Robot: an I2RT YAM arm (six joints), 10 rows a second.
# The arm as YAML. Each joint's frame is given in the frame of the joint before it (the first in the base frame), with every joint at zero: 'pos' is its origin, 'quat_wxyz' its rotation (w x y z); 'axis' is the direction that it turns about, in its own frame. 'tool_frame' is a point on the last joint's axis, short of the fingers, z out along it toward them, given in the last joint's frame.
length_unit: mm
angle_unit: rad
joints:
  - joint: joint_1
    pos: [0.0, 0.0, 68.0]
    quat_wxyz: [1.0, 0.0, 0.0, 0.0]
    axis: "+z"
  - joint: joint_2
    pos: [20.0, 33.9, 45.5]
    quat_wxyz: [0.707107, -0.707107, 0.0, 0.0]
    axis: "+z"
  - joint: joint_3
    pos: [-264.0, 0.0, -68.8]
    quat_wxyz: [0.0, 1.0, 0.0, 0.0]
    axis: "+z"
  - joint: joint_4
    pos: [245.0, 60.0, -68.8]
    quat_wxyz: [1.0, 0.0, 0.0, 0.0]
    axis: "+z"
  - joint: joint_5
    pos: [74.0, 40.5, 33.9]
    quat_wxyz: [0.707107, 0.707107, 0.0, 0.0]
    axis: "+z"
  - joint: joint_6
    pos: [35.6, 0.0, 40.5]
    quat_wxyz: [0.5, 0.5, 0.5, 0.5]
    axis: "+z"
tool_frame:
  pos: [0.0, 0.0, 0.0]
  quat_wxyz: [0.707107, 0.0, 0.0, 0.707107]
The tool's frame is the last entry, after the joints.
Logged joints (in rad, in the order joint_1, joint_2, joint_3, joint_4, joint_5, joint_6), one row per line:
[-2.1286, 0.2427, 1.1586, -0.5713, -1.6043, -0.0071]
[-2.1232, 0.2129, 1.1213, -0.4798, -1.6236, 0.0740]
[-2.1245, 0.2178, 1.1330, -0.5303, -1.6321, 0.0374]
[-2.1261, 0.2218, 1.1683, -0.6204, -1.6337, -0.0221]
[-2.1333, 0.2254, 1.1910, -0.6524, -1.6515, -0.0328]
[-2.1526, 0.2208, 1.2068, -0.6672, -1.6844, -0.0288]
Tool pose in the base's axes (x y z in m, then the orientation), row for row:
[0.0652, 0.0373, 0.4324, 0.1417, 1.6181, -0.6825]
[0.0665, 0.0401, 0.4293, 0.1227, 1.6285, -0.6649]
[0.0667, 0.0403, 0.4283, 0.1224, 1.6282, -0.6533]
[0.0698, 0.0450, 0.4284, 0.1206, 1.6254, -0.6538]
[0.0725, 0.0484, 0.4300, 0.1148, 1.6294, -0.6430]
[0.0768, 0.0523, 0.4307, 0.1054, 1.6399, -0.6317]
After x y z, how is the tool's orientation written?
As a rotation vector, in radians.
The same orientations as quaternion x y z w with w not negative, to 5 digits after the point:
[0.06204, 0.70839, -0.29879, 0.63644]
[0.05371, 0.71279, -0.29102, 0.63589]
[0.05361, 0.71317, -0.28615, 0.63767]
[0.05284, 0.71222, -0.28648, 0.63865]
[0.05031, 0.71405, -0.28178, 0.63891]
[0.04615, 0.71809, -0.27661, 0.63695]

